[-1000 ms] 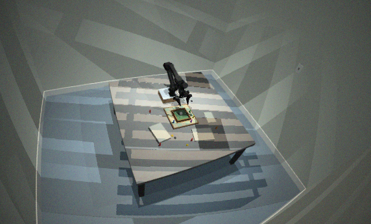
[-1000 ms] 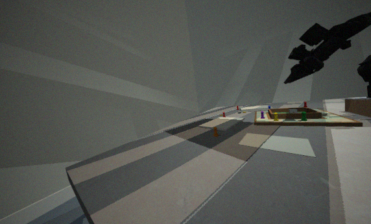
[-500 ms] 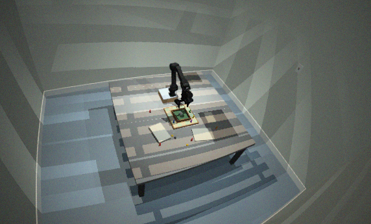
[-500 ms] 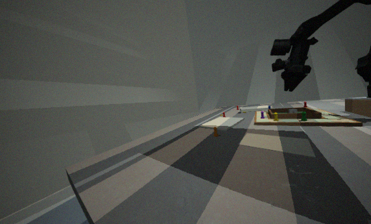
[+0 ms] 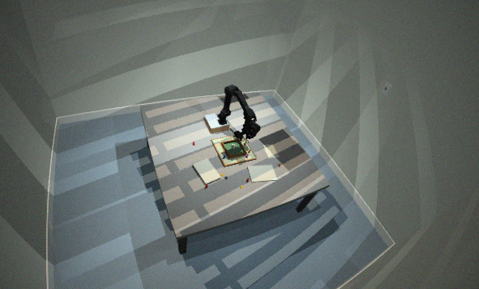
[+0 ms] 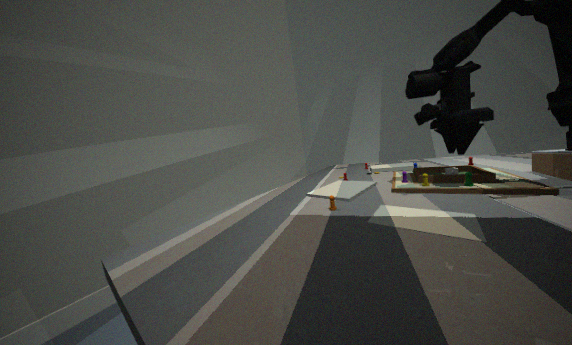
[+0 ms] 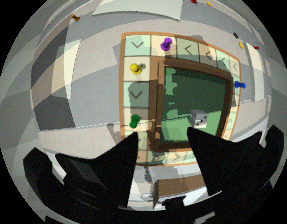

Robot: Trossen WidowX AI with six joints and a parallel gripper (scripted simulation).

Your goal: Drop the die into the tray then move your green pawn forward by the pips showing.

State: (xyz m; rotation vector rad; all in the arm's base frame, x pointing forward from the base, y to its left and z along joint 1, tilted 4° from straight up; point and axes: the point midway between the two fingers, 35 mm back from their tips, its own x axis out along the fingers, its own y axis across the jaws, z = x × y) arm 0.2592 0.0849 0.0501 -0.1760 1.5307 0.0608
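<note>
Now: gripper tip 10 mm past the green pawn, 40 mm to the right of it and 60 mm above it. From my gripper tip the other things lie so: yellow pawn 70 mm ahead, 40 mm to the left, 60 mm below; grey die 70 mm to the right, 60 mm below; purple pawn 120 mm ahead, 10 mm to the right, 60 mm below.
</note>
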